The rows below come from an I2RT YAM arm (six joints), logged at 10 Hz.
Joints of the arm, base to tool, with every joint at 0 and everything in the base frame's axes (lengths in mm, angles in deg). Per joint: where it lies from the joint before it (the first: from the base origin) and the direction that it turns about. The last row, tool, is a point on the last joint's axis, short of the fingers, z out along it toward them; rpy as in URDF.
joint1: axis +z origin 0 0 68
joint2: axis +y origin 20 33.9 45.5
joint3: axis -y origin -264 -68.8 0
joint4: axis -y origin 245 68.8 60
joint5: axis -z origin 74 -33.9 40.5
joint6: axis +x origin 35.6 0 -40.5
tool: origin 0 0 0 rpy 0 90 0
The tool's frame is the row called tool.
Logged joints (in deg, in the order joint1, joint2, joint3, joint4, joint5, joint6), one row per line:
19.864 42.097 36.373 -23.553 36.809 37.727
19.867 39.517 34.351 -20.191 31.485 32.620
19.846 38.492 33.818 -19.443 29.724 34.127
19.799 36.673 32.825 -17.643 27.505 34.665
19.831 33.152 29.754 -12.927 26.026 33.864
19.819 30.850 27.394 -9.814 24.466 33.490
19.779 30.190 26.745 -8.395 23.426 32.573
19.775 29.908 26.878 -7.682 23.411 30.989
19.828 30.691 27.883 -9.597 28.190 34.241
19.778 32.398 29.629 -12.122 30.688 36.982
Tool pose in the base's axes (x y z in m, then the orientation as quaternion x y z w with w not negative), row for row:
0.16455 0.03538 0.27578 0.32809 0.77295 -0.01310 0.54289
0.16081 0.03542 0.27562 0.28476 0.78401 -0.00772 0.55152
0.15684 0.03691 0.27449 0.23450 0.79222 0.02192 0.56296
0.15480 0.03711 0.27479 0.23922 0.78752 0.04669 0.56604
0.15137 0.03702 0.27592 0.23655 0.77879 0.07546 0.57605
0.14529 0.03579 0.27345 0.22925 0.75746 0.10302 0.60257
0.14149 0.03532 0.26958 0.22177 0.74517 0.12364 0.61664
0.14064 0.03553 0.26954 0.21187 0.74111 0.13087 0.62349
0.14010 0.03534 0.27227 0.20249 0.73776 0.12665 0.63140
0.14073 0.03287 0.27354 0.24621 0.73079 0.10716 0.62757
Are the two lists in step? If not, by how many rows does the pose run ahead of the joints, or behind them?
The pose runs 1 row behind the joints: the pose in row i belongs to the joints in row i - 1.
